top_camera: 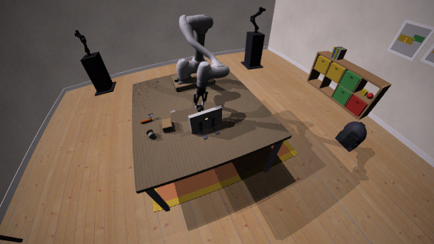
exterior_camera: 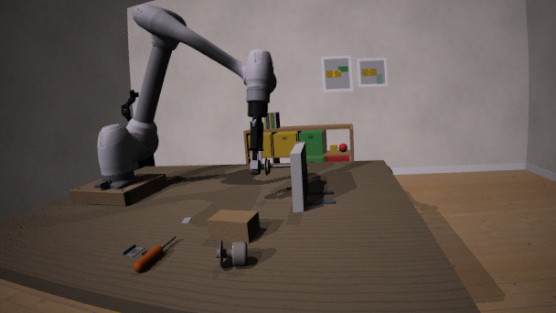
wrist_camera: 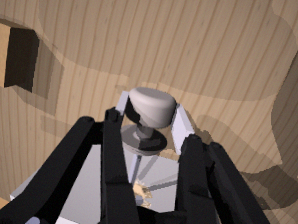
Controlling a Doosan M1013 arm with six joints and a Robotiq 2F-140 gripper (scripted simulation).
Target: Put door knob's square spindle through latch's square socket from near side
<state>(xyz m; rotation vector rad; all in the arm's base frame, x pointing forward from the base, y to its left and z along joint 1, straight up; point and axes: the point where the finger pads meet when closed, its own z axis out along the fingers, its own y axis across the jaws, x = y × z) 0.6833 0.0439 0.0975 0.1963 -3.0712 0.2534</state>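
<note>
Right now the grey door panel is 16 cm ahead of my hand, 4 cm below it and 2 cm to the left of it. From my hand the other things lie so: metal plate 26 cm to the right, 17 cm behind, 15 cm below; then wooden block 34 cm to the right, 12 cm below, 4 cm ahead; then screwdriver 50 cm to the right, 14 cm below, 11 cm behind.
</note>
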